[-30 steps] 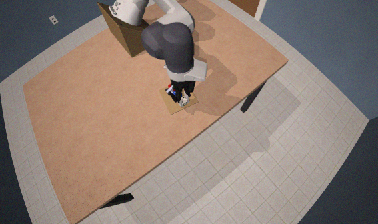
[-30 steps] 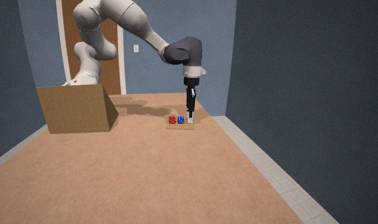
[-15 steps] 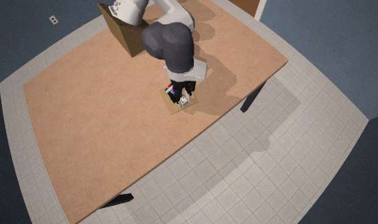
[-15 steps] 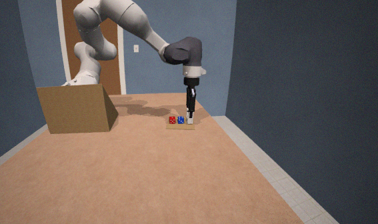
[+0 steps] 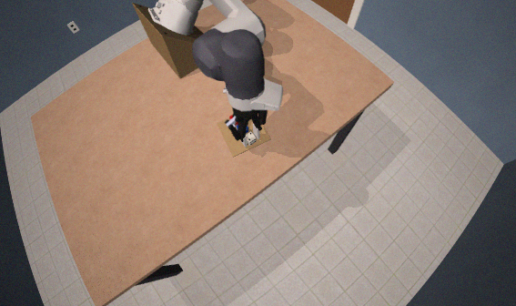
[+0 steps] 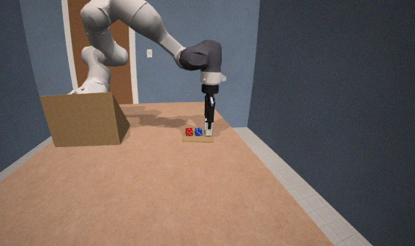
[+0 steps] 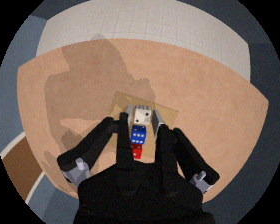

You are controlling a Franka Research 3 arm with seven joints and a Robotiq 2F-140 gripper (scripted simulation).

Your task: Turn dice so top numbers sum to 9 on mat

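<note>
Now: hand 2 cm above the white die. Also, from my hand: blue die (5 cm behind, 2 cm below); then tan mat (5 cm behind, 4 cm below); then red die (9 cm behind, 2 cm below).
</note>
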